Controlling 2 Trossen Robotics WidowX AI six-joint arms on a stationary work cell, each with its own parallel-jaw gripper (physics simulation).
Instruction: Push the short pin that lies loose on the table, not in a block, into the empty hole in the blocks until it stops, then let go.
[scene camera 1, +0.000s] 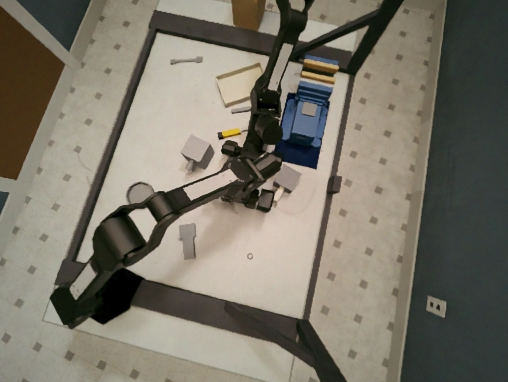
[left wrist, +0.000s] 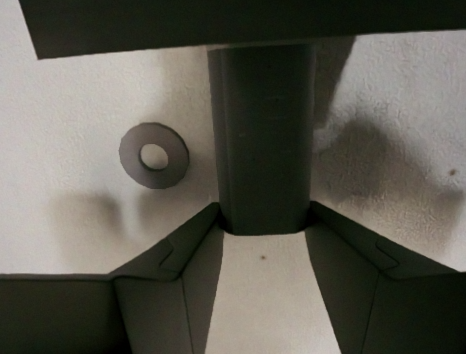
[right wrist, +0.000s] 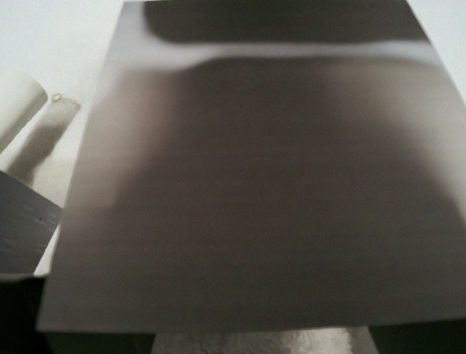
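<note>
My left gripper is shut on a dark grey, round-edged pin, which points away from the fingers. The pin's far end meets the edge of a dark block at the top of the left wrist view; I cannot tell if it touches or has entered a hole. My right gripper is shut on a big grey block, whose flat face fills most of the right wrist view and covers the fingertips. In the scene view the arms hide both held things. The hole does not show.
Grey blocks with pegs flank the grippers. A flat washer lies below the left gripper. Around lie a T-shaped piece, a shallow tray, a yellow-handled tool and a blue object.
</note>
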